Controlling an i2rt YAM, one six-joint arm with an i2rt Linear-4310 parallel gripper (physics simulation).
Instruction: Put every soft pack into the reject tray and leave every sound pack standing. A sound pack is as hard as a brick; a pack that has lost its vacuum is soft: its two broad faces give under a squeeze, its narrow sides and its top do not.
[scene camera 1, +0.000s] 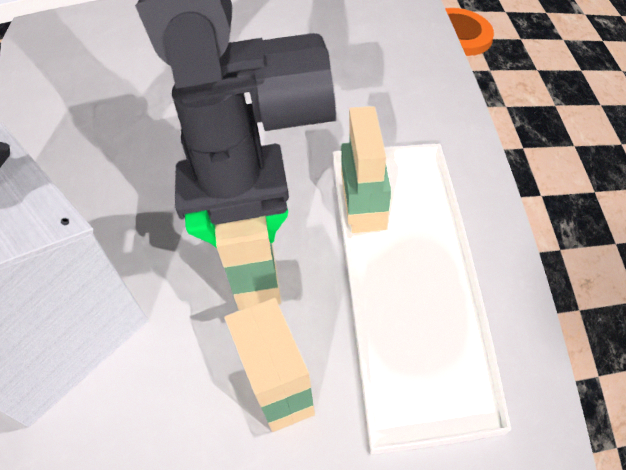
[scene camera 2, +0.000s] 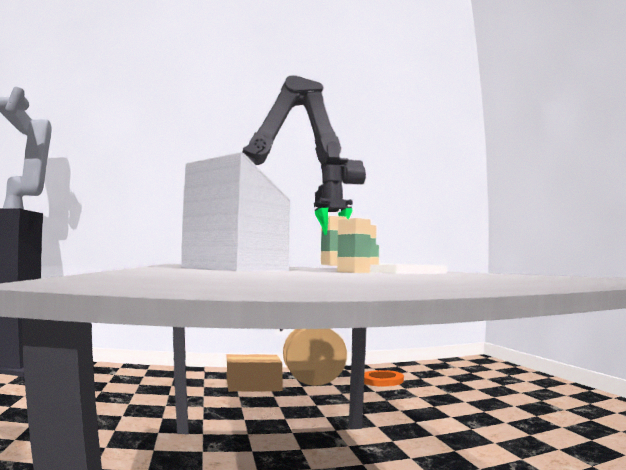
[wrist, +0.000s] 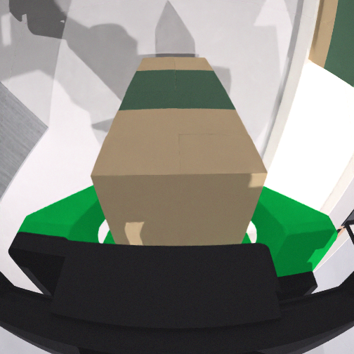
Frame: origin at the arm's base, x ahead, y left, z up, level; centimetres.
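Seen in the pictures: gripper, fingertip midpoint: (scene camera 2: 334, 235); arm's base at its link origin: (scene camera 2: 237, 181).
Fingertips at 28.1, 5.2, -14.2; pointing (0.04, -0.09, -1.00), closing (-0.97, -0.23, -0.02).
Offsets run from my fingertips to a thing's top centre, as dx, dy, dz.
My gripper (scene camera 1: 243, 242) (scene camera 2: 336, 225) (wrist: 176, 174) has its green fingers shut on the upper part of a beige pack @(-1.4, +0.4, -0.7) (scene camera 1: 251, 277) (scene camera 2: 329, 240) (wrist: 175, 145) with a green band. The pack is upright, its base slightly above the table in the second scene view. A second pack @(+3.8, -12.7, +3.6) (scene camera 1: 270, 349) (scene camera 2: 353, 245) stands on the table nearer the first scene camera. A third pack @(+12.2, +12.6, +3.9) (scene camera 1: 369, 197) (scene camera 2: 376, 247) (wrist: 342, 45) is upright in the white reject tray @(+18.3, +1.6, -8.2) (scene camera 1: 476, 298) (scene camera 2: 414, 269) by its far left corner; its band looks wider than its top.
A tall grey block (scene camera 1: 75, 313) (scene camera 2: 262, 222) (wrist: 17, 130) with a sloping top stands left of the packs. The table edge (scene camera 2: 313, 313) runs beyond the tray's right side. An orange ring (scene camera 1: 482, 43) (scene camera 2: 384, 382) lies on the checkered floor. A grey arm (scene camera 2: 37, 151) stands at the far left.
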